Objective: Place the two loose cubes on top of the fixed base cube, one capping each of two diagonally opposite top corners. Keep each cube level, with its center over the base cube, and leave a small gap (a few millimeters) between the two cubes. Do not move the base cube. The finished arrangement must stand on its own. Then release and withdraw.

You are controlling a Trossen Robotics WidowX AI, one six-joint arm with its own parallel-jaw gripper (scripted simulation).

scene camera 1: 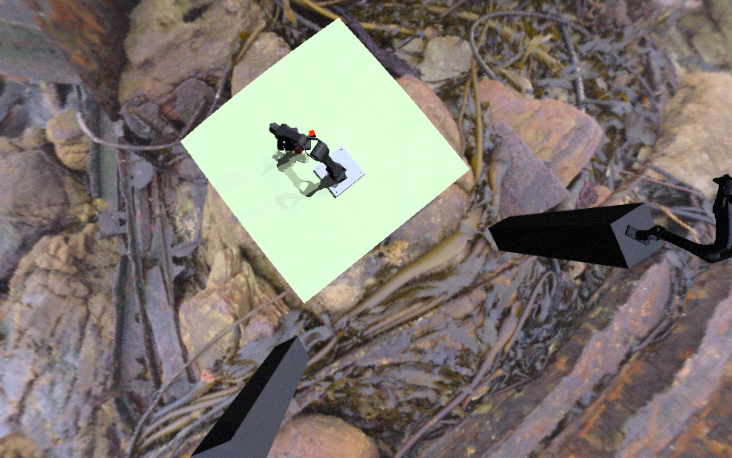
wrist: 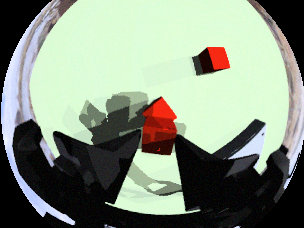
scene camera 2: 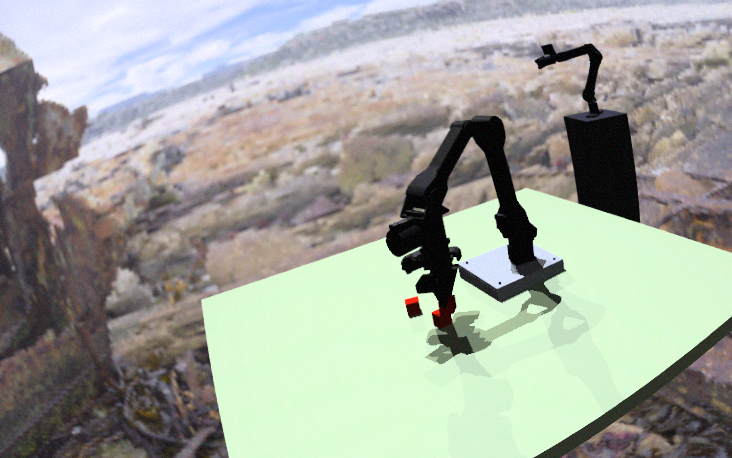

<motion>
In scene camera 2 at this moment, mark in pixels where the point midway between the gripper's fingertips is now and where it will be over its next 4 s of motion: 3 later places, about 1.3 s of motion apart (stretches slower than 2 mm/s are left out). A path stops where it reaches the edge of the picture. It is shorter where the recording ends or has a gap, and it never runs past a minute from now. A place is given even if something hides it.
The gripper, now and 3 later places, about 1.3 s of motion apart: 446, 303; 432, 286; 403, 269; 411, 303
</motion>
